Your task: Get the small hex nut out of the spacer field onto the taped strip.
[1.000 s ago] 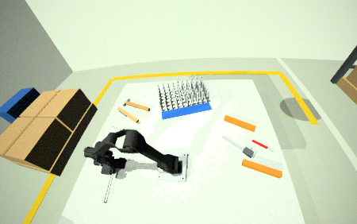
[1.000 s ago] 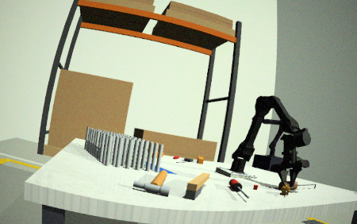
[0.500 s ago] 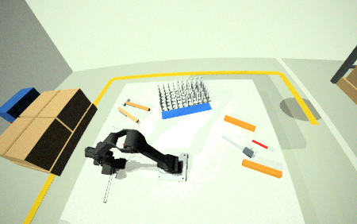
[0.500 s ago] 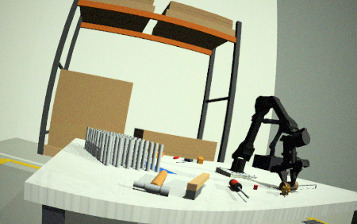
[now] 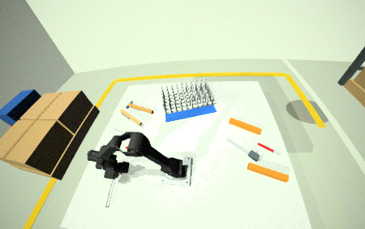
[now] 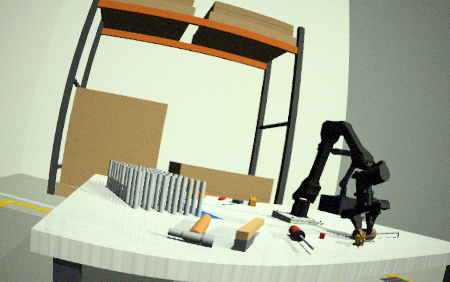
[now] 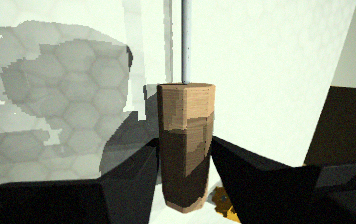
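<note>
Now: the tool with thin metal rod 11 cm behind my gripper tip. From my gripper tip the other things lie so: tiny red piece (16 cm ahead, 4 cm to the right); red screwdriver (97 cm to the right, 8 cm ahead, 1 cm below); blue taped strip (48 cm to the right, 44 cm ahead, 1 cm below).
</note>
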